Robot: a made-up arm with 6 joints.
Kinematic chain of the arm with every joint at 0, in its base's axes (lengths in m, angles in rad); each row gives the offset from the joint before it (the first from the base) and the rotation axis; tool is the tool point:
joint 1: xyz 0 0 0.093 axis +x
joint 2: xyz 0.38 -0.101 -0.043 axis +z
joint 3: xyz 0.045 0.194 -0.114 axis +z
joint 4: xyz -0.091 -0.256 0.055 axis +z
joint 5: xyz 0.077 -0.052 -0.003 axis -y
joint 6: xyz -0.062 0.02 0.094 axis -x
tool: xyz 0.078 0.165 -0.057
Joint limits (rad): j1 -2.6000..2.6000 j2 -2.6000..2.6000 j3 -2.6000..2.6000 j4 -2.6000..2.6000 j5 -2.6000..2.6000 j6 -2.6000..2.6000
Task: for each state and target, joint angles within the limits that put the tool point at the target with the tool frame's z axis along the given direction. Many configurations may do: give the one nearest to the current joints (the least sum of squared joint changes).
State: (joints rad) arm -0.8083 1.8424 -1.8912 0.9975 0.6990 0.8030
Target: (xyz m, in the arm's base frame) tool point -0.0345 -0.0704 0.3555 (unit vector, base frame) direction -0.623 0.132 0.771
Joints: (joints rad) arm -1.6403 2.0380 -2.2752 1.3188 1.4912 0.1852
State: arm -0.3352 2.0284 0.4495 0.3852 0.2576 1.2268
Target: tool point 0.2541 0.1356 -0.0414 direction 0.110 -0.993 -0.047
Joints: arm 0.2762 1.9795 0.6758 0.4647 0.5260 1.3069
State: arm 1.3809 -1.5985 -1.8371 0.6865 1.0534 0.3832
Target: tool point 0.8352 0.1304 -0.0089 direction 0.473 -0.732 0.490
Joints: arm 2.0169 -1.9400 -1.7136 1.5185 1.1051 -0.0057
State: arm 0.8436 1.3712 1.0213 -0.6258 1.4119 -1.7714
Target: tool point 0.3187 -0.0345 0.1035 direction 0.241 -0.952 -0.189
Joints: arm 0.3071 1.4810 0.4694 -1.4959 1.0914 -1.3354
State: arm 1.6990 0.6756 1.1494 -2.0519 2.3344 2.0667
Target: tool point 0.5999 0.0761 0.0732 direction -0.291 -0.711 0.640
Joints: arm 2.2487 1.3730 0.6445 -1.6257 2.6000 1.7496
